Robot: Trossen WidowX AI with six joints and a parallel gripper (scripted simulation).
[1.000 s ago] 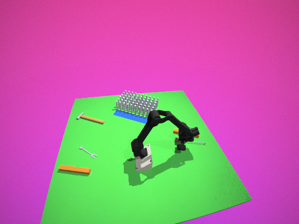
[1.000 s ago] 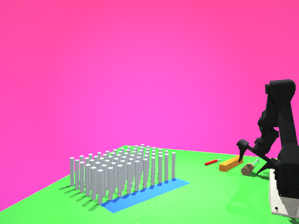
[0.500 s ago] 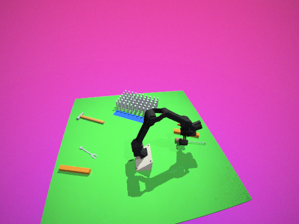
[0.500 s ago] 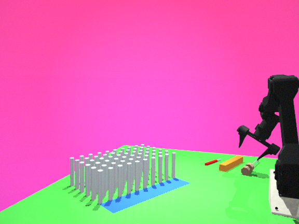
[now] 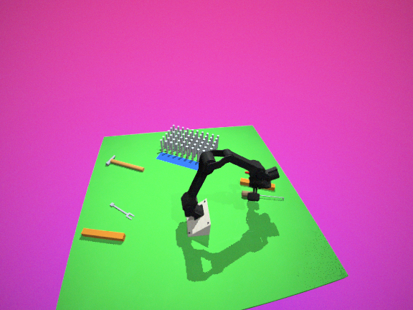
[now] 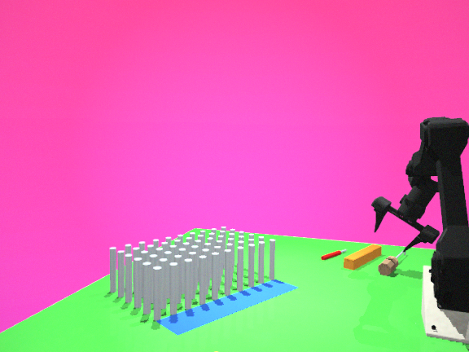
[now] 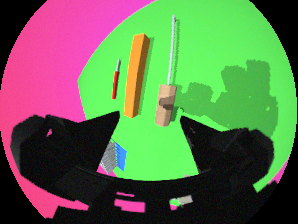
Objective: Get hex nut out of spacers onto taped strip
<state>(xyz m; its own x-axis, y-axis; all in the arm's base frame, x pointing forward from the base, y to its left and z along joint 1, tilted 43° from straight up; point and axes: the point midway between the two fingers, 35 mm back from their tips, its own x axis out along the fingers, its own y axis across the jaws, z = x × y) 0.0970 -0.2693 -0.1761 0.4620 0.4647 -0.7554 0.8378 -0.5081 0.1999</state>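
Right now the hook tool is 30 mm behind my gripper tip, 100 mm to the right of it and 80 mm below it. From my gripper tip the other things lie so: blue taped strip (340 mm ahead, 380 mm to the left, 90 mm below); then hex nut (510 mm ahead, 340 mm to the left, 90 mm below); then red screwdriver (150 mm ahead, 120 mm to the right, 80 mm below).
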